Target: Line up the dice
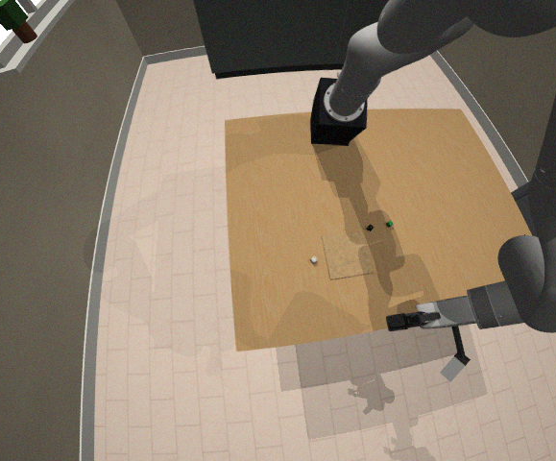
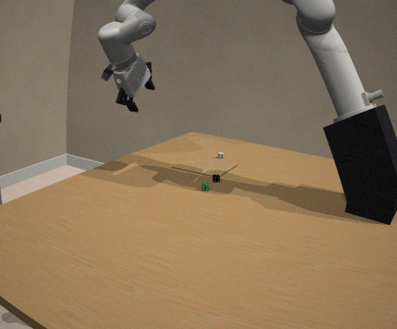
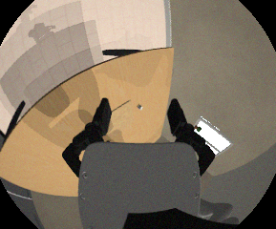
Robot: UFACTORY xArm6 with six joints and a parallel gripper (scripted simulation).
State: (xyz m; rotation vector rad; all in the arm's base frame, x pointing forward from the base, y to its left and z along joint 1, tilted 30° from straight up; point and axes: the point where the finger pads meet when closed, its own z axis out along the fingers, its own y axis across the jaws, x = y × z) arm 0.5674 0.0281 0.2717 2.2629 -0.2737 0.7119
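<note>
Now: hand 20 cm past the white die, 14 cm to the left of it and 17 cm above it. Round my hand: thin tan mat: 21 cm behind, 3 cm to the right, 18 cm below; then black die: 29 cm behind, 6 cm to the left, 17 cm below; then green die: 30 cm behind, 14 cm to the left, 17 cm below.
</note>
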